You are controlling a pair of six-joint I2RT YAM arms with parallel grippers.
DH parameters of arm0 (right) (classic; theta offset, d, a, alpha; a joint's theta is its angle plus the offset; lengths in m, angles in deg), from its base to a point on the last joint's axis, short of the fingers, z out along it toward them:
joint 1: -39.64 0.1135 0.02 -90
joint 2: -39.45 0 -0.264 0
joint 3: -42.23 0 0.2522 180
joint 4: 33.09 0 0.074 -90
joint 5: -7.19 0 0 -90
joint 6: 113.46 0.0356 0 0
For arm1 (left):
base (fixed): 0 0 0 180
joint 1: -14.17 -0.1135 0.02 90
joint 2: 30.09 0 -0.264 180
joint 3: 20.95 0 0.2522 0
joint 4: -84.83 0 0.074 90
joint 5: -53.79 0 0 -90
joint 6: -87.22 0.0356 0 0
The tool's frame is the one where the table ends.
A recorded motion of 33 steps. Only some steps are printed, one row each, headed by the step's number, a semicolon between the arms.
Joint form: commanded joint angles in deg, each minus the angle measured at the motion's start. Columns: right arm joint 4, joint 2, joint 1, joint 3, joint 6, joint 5; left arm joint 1, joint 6, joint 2, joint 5, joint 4, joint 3.
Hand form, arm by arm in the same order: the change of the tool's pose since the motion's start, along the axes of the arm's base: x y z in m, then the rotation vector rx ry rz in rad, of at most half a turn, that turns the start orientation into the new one. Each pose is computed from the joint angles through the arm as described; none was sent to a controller.
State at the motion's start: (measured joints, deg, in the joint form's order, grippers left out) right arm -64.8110 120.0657 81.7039 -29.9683 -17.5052 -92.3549; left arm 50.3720 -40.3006 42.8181 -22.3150 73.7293 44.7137
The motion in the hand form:
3: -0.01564 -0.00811 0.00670 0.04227 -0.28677 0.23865; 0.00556 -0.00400 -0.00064 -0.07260 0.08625 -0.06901
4: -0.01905 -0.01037 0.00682 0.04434 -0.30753 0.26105; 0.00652 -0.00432 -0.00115 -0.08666 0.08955 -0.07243
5: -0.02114 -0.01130 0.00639 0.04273 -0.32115 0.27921; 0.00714 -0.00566 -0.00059 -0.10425 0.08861 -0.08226
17: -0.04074 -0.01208 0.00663 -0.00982 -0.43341 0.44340; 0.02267 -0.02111 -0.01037 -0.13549 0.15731 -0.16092
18: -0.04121 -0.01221 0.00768 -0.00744 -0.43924 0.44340; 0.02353 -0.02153 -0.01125 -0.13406 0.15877 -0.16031
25: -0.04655 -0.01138 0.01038 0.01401 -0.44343 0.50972; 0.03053 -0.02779 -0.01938 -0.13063 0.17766 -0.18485
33: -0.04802 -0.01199 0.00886 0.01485 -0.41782 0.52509; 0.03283 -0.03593 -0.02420 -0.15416 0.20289 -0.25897
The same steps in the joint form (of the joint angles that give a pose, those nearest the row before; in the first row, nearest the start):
3: 18.08 -7.00 0.08 9.51 -15.11 6.57; -0.73 -4.67 1.89 6.43 0.51 1.18
4: 19.12 -8.09 0.10 10.64 -16.31 7.41; -0.85 -5.36 2.11 6.94 1.45 1.00
5: 19.79 -8.66 0.16 11.34 -17.28 8.01; -0.78 -6.05 2.37 7.62 2.65 0.94
17: 22.23 -12.59 2.38 14.93 -26.55 11.34; -0.69 -8.40 8.15 13.06 4.79 3.53
18: 22.40 -12.78 2.44 14.94 -26.60 11.30; -0.72 -8.37 8.41 13.06 4.86 3.60
25: 21.80 -13.70 2.92 14.99 -27.57 14.64; -0.69 -8.30 11.08 14.57 5.87 4.35
33: 20.25 -13.88 2.92 14.91 -27.27 15.62; -0.17 -9.17 13.17 18.73 7.73 4.88

